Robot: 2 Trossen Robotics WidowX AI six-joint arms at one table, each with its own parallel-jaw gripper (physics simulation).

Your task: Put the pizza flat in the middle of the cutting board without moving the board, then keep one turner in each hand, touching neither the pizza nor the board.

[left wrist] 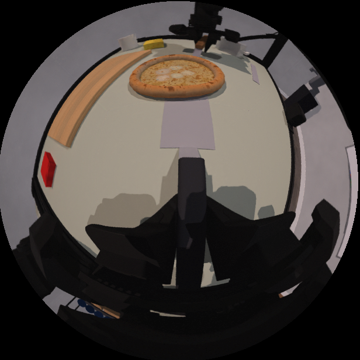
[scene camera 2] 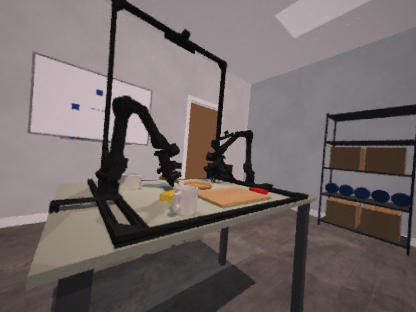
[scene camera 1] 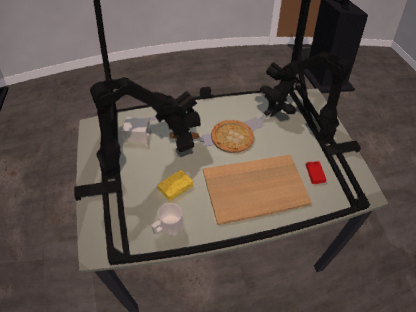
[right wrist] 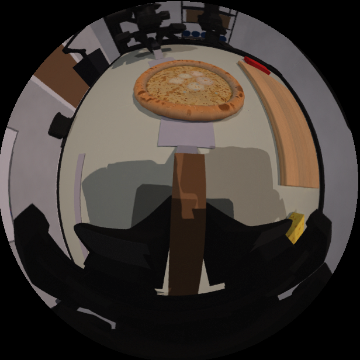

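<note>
The pizza (scene camera 1: 232, 136) (left wrist: 177, 75) (right wrist: 192, 92) lies topping up on the table behind the wooden cutting board (scene camera 1: 257, 189) (scene camera 2: 232, 196), apart from it. My left gripper (left wrist: 189, 197) is shut on the handle of the black-handled turner (left wrist: 191, 175); its blade (left wrist: 187, 125) (scene camera 1: 255, 123) reaches the pizza's right rim in scene camera 1. My right gripper (right wrist: 183, 200) is shut on the handle of the brown-handled turner (right wrist: 189, 170); its blade (right wrist: 186, 134) (scene camera 1: 208, 140) runs to the opposite rim, its far part hidden beneath the pizza. How far the left blade reaches underneath cannot be told.
A yellow sponge (scene camera 1: 175, 185) (right wrist: 296, 228) and a white mug (scene camera 1: 170, 219) (scene camera 2: 185, 201) stand left of the board. A red block (scene camera 1: 316, 172) (left wrist: 48, 169) lies right of it. A white box-like object (scene camera 1: 137, 131) is near the right arm. Black rails (scene camera 1: 240, 242) edge the table.
</note>
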